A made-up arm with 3 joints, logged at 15 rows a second.
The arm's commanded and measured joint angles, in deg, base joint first. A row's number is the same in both.
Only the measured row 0 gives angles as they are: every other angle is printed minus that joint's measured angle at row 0.
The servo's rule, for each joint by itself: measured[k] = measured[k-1] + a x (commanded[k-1-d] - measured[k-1]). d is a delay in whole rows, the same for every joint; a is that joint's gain. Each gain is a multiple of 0.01, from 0.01 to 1. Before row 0 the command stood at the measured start. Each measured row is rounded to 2 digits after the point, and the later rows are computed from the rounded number. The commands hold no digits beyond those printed.
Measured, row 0:
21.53, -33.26, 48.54
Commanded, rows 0 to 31:
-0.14, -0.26, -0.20
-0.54, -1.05, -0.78
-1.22, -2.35, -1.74
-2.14, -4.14, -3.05
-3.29, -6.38, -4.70
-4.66, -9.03, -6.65
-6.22, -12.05, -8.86
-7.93, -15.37, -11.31
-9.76, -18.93, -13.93
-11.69, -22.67, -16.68
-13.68, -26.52, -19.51
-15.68, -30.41, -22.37
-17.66, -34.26, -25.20
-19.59, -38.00, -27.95
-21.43, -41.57, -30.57
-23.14, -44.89, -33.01
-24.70, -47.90, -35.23
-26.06, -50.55, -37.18
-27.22, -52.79, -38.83
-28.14, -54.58, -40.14
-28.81, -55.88, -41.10
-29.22, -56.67, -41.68
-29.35, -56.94, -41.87
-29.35, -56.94, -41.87
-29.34, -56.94, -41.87
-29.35, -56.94, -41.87
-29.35, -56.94, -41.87
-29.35, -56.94, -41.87
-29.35, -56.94, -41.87
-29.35, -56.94, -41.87
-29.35, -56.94, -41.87
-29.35, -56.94, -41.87
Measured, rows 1 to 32:
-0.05, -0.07, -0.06
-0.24, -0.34, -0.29
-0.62, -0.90, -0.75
-1.21, -1.81, -1.49
-2.02, -3.09, -2.52
-3.05, -4.75, -3.84
-4.29, -6.79, -5.45
-5.71, -9.19, -7.33
-7.29, -11.92, -9.44
-9.01, -14.93, -11.76
-10.83, -18.18, -14.24
-12.72, -21.60, -16.84
-14.65, -25.14, -19.52
-16.58, -28.74, -22.22
-18.47, -32.33, -24.89
-20.29, -35.85, -27.49
-22.01, -39.22, -29.97
-23.59, -42.39, -32.28
-25.01, -45.30, -34.38
-26.23, -47.90, -36.22
-27.24, -50.13, -37.78
-28.01, -51.96, -39.03
-28.53, -53.35, -39.94
-28.85, -54.36, -40.56
-29.04, -55.08, -40.98
-29.16, -55.60, -41.26
-29.23, -55.98, -41.46
-29.28, -56.25, -41.59
-29.31, -56.44, -41.68
-29.33, -56.58, -41.74
-29.34, -56.68, -41.78
-29.34, -56.75, -41.81
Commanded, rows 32 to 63:
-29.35, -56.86, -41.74
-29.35, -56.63, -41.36
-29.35, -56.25, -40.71
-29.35, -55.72, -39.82
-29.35, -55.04, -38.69
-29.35, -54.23, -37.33
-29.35, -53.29, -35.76
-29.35, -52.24, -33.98
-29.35, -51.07, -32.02
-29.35, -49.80, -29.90
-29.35, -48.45, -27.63
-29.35, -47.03, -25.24
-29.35, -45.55, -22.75
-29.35, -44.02, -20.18
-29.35, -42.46, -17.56
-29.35, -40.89, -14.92
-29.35, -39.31, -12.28
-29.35, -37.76, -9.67
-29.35, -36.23, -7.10
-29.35, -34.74, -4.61
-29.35, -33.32, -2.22
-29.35, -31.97, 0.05
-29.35, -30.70, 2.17
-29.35, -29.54, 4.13
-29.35, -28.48, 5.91
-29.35, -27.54, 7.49
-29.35, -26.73, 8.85
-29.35, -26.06, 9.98
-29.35, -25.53, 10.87
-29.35, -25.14, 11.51
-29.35, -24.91, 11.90
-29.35, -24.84, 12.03
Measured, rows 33 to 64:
-29.34, -56.78, -41.79
-29.34, -56.74, -41.65
-29.34, -56.60, -41.35
-29.34, -56.35, -40.86
-29.34, -55.98, -40.17
-29.34, -55.49, -39.26
-29.34, -54.87, -38.14
-29.34, -54.13, -36.81
-29.34, -53.27, -35.28
-29.34, -52.30, -33.56
-29.34, -51.22, -31.66
-29.34, -50.05, -29.61
-29.34, -48.79, -27.41
-29.34, -47.45, -25.10
-29.34, -46.05, -22.69
-29.34, -44.61, -20.20
-29.34, -43.13, -17.67
-29.34, -41.63, -15.11
-29.34, -40.12, -12.55
-29.34, -38.61, -10.01
-29.34, -37.13, -7.52
-29.34, -35.69, -5.10
-29.34, -34.29, -2.77
-29.34, -32.96, -0.56
-29.34, -31.71, 1.51
-29.34, -30.54, 3.42
-29.34, -29.47, 5.16
-29.34, -28.52, 6.70
-29.34, -27.68, 8.03
-29.34, -26.97, 9.14
-29.34, -26.39, 10.02
-29.34, -25.96, 10.66

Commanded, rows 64 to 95:
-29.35, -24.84, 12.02
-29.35, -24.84, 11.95
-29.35, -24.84, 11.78
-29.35, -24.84, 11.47
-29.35, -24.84, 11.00
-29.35, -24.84, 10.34
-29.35, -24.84, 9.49
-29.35, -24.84, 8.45
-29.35, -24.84, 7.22
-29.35, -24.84, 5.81
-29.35, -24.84, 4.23
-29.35, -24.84, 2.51
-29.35, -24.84, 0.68
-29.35, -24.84, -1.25
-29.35, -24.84, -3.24
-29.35, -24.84, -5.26
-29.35, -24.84, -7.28
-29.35, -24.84, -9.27
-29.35, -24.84, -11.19
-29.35, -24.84, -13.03
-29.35, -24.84, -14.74
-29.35, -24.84, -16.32
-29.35, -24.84, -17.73
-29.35, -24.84, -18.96
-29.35, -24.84, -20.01
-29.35, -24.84, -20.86
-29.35, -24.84, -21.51
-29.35, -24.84, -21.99
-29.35, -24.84, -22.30
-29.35, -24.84, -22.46
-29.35, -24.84, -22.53
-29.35, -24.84, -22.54
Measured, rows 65 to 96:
-29.34, -25.65, 11.10
-29.34, -25.42, 11.37
-29.34, -25.26, 11.50
-29.34, -25.14, 11.49
-29.34, -25.06, 11.33
-29.34, -25.00, 11.01
-29.34, -24.96, 10.52
-29.34, -24.93, 9.86
-29.34, -24.90, 9.02
-29.34, -24.88, 7.99
-29.34, -24.87, 6.79
-29.34, -24.86, 5.42
-29.34, -24.85, 3.90
-29.34, -24.85, 2.25
-29.34, -24.85, 0.49
-29.34, -24.85, -1.35
-29.34, -24.85, -3.25
-29.34, -24.85, -5.18
-29.34, -24.85, -7.10
-29.34, -24.85, -9.00
-29.34, -24.85, -10.84
-29.34, -24.85, -12.59
-29.34, -24.85, -14.23
-29.34, -24.85, -15.74
-29.34, -24.85, -17.11
-29.34, -24.85, -18.31
-29.34, -24.85, -19.33
-29.34, -24.85, -20.18
-29.34, -24.85, -20.86
-29.34, -24.85, -21.37
-29.34, -24.85, -21.74
-29.34, -24.85, -22.00

